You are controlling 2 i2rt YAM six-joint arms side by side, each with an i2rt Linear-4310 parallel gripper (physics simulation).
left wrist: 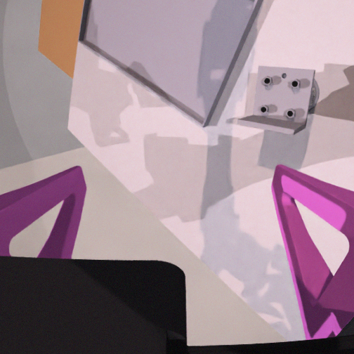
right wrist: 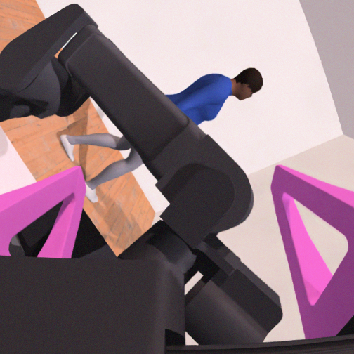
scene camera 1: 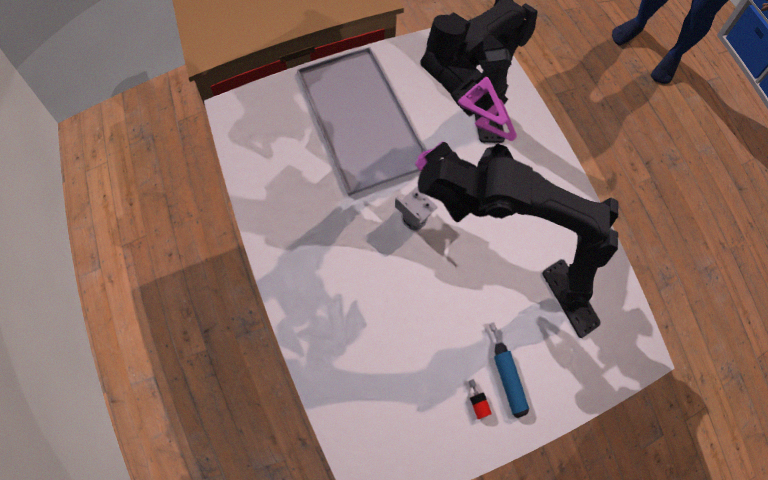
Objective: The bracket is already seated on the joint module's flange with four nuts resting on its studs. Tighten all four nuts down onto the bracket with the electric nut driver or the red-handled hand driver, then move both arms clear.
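Where they show: right gripper, fingertip midpoint: [scene camera 1: 510, 131]; left arm's base, link origin: [scene camera 1: 571, 299].
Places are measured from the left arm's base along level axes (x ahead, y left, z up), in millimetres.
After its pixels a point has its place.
The grey bracket [scene camera 1: 417, 207] {x 238, y -368, z 67 mm} [left wrist: 282, 96] sits on the joint module [scene camera 1: 414, 223] {x 265, y -335, z 72 mm} [left wrist: 314, 95], with several nuts [left wrist: 267, 80] showing on its studs; how tight they are I cannot tell. The blue electric nut driver [scene camera 1: 511, 379] {x 249, y 86, z 41 mm} and the red-handled hand driver [scene camera 1: 481, 406] {x 338, y 104, z 34 mm} lie on the table side by side, apart from both arms. My left gripper [scene camera 1: 428, 156] [left wrist: 178, 175] is open and empty, raised near the bracket and the tray; its wrist partly hides it in the scene view. My right gripper [scene camera 1: 489, 110] is open and empty, farther from the bracket.
A shallow grey tray [scene camera 1: 321, 127] {x 323, y -697, z 16 mm} [left wrist: 142, 82] lies beside the bracket. The left arm [scene camera 1: 526, 189] {x 205, y -155, z 535 mm} [right wrist: 135, 105] reaches across from its base. The folded right arm [scene camera 1: 481, 42] {x 115, y -419, z 563 mm} stands at the top of the scene view. A wooden cabinet [scene camera 1: 271, 28] adjoins the table [scene camera 1: 362, 430] {x 593, y 18, z 0 mm}. A person [right wrist: 205, 97] stands beyond.
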